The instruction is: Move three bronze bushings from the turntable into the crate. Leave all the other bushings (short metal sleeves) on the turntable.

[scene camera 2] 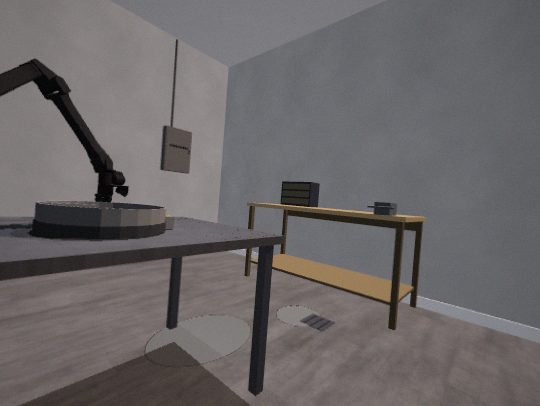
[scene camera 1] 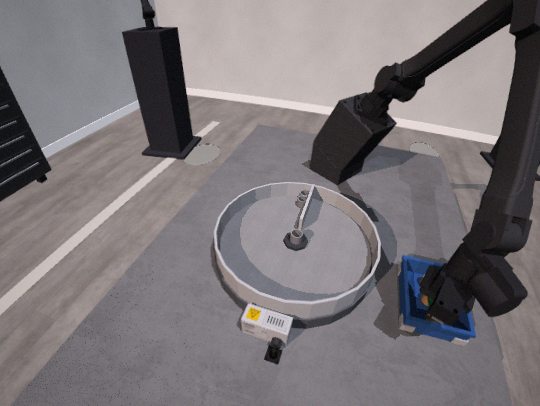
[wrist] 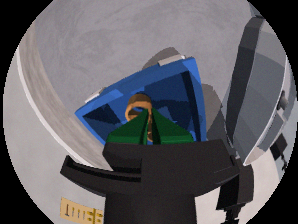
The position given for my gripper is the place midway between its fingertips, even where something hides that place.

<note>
I see my gripper (wrist: pixel 150 111) and a blue crate (scene camera 1: pixel 409 281).
The blue crate also shows in the wrist view (wrist: pixel 179 98).
</note>
